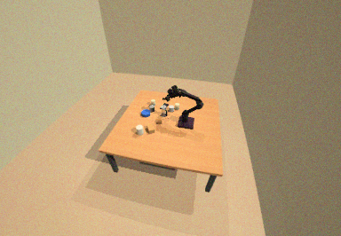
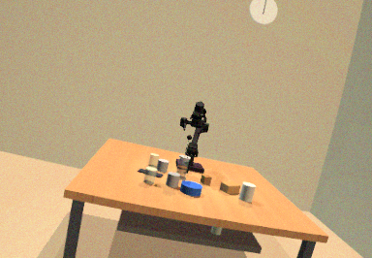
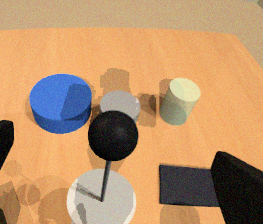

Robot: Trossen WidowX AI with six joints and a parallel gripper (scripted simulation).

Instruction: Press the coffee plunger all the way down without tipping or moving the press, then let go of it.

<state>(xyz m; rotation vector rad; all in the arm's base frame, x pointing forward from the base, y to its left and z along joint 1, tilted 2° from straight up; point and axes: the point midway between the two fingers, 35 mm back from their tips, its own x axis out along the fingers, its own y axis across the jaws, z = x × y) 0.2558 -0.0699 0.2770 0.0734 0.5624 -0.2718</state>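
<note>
My gripper tip is now 10 mm short of the coffee press and 170 mm above it. From my gripper tip the other things lie so: blue disc 260 mm ahead, 30 mm to the left, 280 mm below.
</note>
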